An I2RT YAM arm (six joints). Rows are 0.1 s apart.
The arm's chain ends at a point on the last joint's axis. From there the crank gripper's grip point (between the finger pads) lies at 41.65 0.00 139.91 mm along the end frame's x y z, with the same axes.
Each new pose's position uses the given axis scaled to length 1; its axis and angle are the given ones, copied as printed.
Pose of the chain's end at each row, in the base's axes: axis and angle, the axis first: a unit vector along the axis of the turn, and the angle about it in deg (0 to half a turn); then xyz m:
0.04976 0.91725 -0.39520 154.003 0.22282 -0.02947 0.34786
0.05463 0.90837 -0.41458 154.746 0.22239 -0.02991 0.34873
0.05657 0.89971 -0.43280 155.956 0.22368 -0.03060 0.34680
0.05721 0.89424 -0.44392 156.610 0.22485 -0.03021 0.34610
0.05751 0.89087 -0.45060 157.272 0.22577 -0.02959 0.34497
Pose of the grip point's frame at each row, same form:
0.04976 0.91725 -0.39520 154.003 0.23661 -0.13243 0.24530
0.05463 0.90837 -0.41458 154.746 0.23314 -0.13694 0.25005
0.05657 0.89971 -0.43280 155.956 0.23063 -0.14135 0.25195
0.05721 0.89424 -0.44392 156.610 0.22974 -0.14316 0.25375
0.05751 0.89087 -0.45060 157.272 0.22881 -0.14381 0.25412

